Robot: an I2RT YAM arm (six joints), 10 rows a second.
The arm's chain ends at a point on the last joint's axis. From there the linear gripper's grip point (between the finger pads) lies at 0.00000 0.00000 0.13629 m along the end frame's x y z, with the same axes.
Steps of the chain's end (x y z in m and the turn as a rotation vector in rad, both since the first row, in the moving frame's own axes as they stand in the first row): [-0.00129, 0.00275, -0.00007, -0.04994, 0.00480, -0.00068]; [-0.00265, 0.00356, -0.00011, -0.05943, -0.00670, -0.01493]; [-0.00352, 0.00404, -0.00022, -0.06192, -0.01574, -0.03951]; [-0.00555, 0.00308, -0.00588, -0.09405, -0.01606, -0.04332]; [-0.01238, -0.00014, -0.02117, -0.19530, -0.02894, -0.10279]
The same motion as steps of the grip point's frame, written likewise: [-0.00063, 0.00955, -0.00024, -0.04994, 0.00480, -0.00068]; [-0.00350, 0.01166, -0.00035, -0.05943, -0.00670, -0.01493]; [-0.00550, 0.01251, -0.00050, -0.06192, -0.01574, -0.03951]; [-0.00746, 0.01592, -0.00650, -0.09405, -0.01606, -0.04332]; [-0.01493, 0.02646, -0.02382, -0.19530, -0.02894, -0.10279]
